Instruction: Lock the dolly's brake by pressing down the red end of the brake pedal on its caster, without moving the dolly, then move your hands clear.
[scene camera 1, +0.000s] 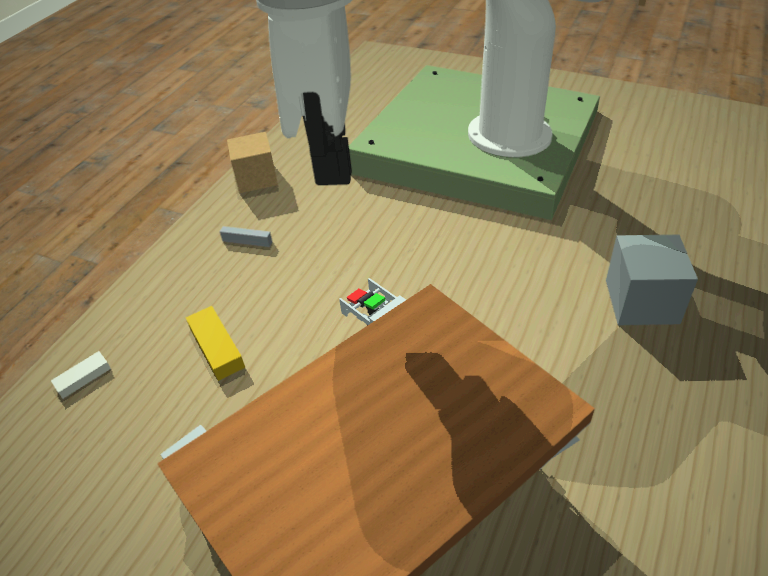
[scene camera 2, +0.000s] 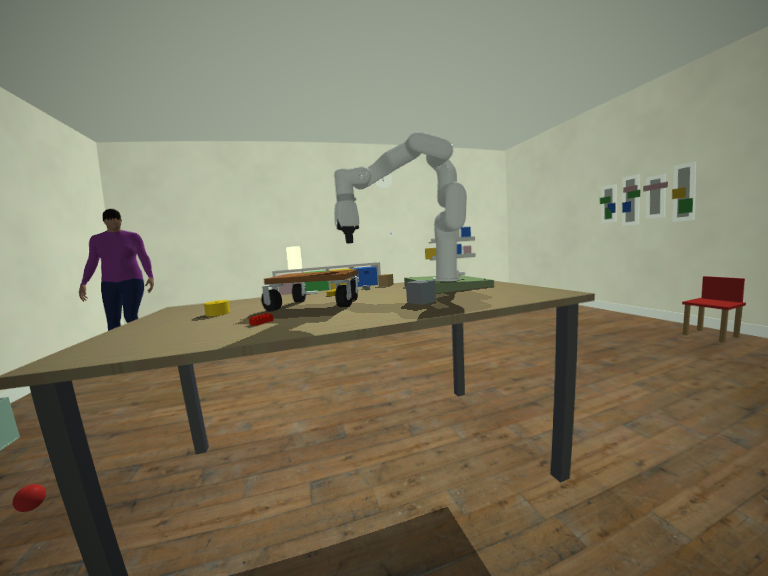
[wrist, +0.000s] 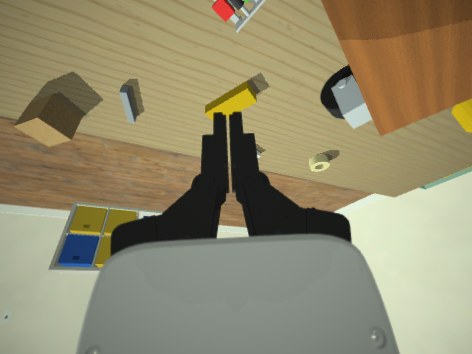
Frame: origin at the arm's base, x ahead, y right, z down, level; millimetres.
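Where they show: gripper, fingertip midpoint: (scene camera 1: 334, 179) (scene camera 2: 349, 243) (wrist: 228, 128); arm's base at its link origin: (scene camera 1: 509, 135) (scene camera 2: 446, 279).
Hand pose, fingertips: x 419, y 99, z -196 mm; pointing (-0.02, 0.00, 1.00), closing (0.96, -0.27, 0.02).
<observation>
Things, the pixels of their top centre, and the offset from my fingertips. "spot": a spot on its surface instead.
- pale caster bracket at a spot on its surface: (scene camera 1: 385, 308) spot: dx +20, dy -46, dz +138 mm
- brown cube at its top centre: (scene camera 1: 248, 145) (wrist: 43, 133) (scene camera 2: 385, 274) dx -276, dy +267, dz +174 mm
- grey bar at its top centre: (scene camera 1: 244, 231) (wrist: 127, 108) dx -136, dy +212, dz +216 mm
- yellow block at its top centre: (scene camera 1: 212, 336) (wrist: 230, 107) dx +48, dy +161, dz +213 mm
- white bar at its top centre: (scene camera 1: 78, 371) dx +133, dy +297, dz +222 mm
- grey cube at its top centre: (scene camera 1: 656, 256) (scene camera 2: 420, 281) dx -153, dy -312, dz +160 mm
The dolly's orange-brown wooden deck (scene camera 1: 384, 434) (scene camera 2: 310, 277) (wrist: 415, 65) stands on black-wheeled casters on the table. At one corner, a pale caster bracket (scene camera 1: 385, 308) carries the brake pedal, with its red end (scene camera 1: 356, 295) (wrist: 223, 9) facing outward and its green end (scene camera 1: 374, 301) nearer the deck. Both ends are uncovered in scene camera 1; which sits lower I cannot tell. The pedal is cut by the top edge of the wrist view. My gripper (scene camera 1: 333, 181) (scene camera 2: 349, 240) (wrist: 228, 128) is shut and empty, raised well above the table and apart from pedal and dolly, towards the robot base side.
A brown cube (scene camera 1: 252, 162) (wrist: 52, 120), a grey bar (scene camera 1: 246, 236) (wrist: 128, 103), a yellow block (scene camera 1: 215, 342) (wrist: 232, 100) and a white bar (scene camera 1: 81, 375) lie beside the dolly. A grey cube (scene camera 1: 651, 282) (scene camera 2: 421, 292) stands on the other side, near the green base (scene camera 1: 446, 167).
</observation>
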